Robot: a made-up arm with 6 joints.
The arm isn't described. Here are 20 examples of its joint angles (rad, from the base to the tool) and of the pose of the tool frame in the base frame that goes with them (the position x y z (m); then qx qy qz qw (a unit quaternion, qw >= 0)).
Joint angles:
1: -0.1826 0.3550 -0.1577 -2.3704 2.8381 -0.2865
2: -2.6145 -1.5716 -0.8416 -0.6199 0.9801 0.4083
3: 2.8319 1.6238 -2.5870 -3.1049 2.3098 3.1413
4: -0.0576 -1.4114 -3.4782 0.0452 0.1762 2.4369
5: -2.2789 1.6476 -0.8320 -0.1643 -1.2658 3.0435
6: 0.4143 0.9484 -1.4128 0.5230 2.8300 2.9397
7: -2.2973 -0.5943 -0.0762 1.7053 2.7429 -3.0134
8: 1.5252 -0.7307 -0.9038 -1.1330 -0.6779 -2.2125
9: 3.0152 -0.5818 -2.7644 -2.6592 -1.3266 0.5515
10: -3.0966 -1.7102 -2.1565 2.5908 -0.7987 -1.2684
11: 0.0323 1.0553 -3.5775 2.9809 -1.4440 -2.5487
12: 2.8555 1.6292 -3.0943 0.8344 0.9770 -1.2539
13: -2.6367 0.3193 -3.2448 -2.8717 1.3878 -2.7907
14: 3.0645 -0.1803 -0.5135 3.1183 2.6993 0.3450
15: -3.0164 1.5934 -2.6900 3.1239 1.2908 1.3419
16: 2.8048 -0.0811 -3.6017 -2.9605 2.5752 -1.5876
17: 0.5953 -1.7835 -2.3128 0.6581 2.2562 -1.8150
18: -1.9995 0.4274 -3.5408 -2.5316 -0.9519 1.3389
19: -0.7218 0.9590 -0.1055 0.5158 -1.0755 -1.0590
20: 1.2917 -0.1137 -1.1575 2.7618 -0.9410 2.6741
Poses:
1: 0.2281 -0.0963 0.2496 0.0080 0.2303 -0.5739 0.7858
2: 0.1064 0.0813 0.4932 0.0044 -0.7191 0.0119 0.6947
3: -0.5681 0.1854 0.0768 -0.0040 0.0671 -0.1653 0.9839
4: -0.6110 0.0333 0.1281 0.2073 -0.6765 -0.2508 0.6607
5: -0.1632 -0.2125 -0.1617 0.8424 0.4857 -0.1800 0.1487
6: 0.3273 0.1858 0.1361 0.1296 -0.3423 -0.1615 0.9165
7: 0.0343 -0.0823 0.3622 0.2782 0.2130 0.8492 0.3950
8: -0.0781 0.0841 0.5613 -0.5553 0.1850 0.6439 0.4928
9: 0.1426 -0.0577 0.6760 0.5423 -0.0157 -0.7674 0.3418
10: 0.4767 0.0698 0.3855 -0.1426 0.1271 0.6743 0.7133
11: 0.4465 0.0017 0.4168 -0.8131 0.2675 -0.5095 0.0874
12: -0.6315 0.1638 0.0873 0.2898 -0.8499 0.1195 0.4236
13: -0.1102 -0.0422 0.7845 -0.1386 0.5388 0.4277 0.7124
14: -0.2326 0.0160 0.4370 -0.1213 0.0324 -0.9818 0.1422
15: -0.6494 -0.0827 0.0518 0.3072 -0.2032 -0.6900 0.6231
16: 0.1865 -0.0486 0.6050 -0.7623 -0.6453 -0.0462 0.0169
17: -0.4583 -0.2419 0.3113 -0.0966 0.6509 0.6108 0.4404
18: -0.0433 -0.2225 0.6739 0.4599 0.0891 -0.0187 0.8833
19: 0.1378 -0.1813 0.0582 0.9717 0.0180 -0.0955 0.2151
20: 0.0990 0.2207 0.4000 0.5523 0.8003 0.2155 0.0900
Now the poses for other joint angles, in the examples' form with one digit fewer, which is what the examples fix.
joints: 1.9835 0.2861 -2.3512 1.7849 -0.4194 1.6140
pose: -0.080 0.382 0.630 -0.296 0.483 0.690 0.450
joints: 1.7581 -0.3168 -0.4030 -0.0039 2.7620 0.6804
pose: -0.011 0.062 0.336 0.449 0.268 -0.292 0.801
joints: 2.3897 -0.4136 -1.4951 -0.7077 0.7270 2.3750
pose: -0.159 0.154 0.649 -0.778 -0.092 0.148 0.603
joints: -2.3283 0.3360 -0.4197 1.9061 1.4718 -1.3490
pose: -0.138 -0.238 0.161 -0.120 0.722 -0.650 0.206
